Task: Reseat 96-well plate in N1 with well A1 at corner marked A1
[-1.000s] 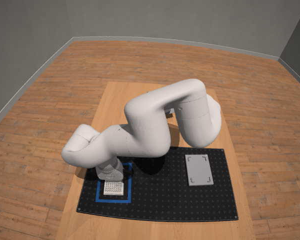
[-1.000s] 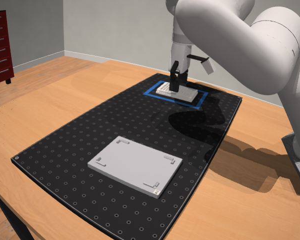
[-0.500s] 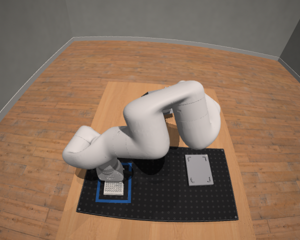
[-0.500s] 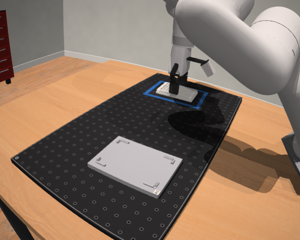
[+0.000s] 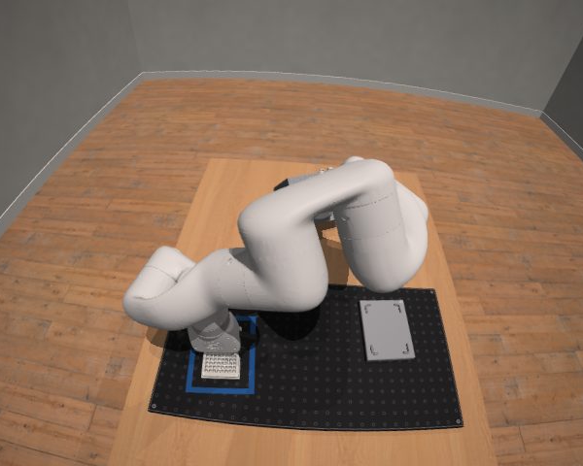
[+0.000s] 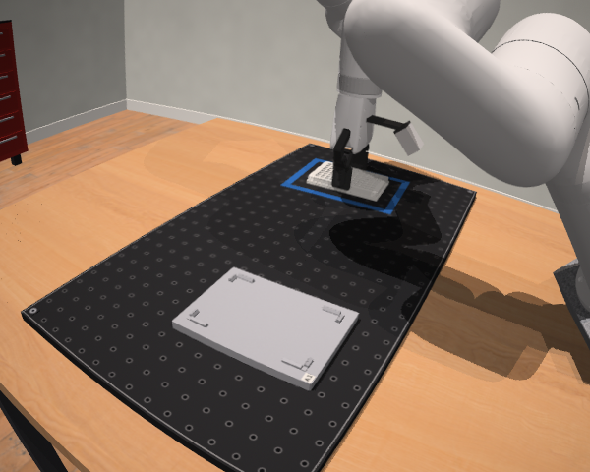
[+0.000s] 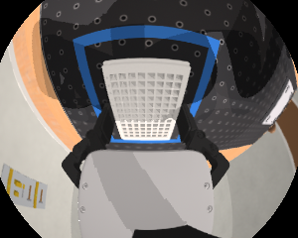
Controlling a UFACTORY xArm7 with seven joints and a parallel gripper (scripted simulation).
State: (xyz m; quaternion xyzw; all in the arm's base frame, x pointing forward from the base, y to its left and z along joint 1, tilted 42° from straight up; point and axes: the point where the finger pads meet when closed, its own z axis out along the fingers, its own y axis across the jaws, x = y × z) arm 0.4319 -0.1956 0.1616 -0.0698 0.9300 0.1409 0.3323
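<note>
The white 96-well plate is 10 mm below my hand. Also, from my hand: grey plate nest N1: 160 mm behind, 370 mm to the left, 10 mm below; then A1 label: 240 mm behind, 400 mm to the left, 10 mm below.
</note>
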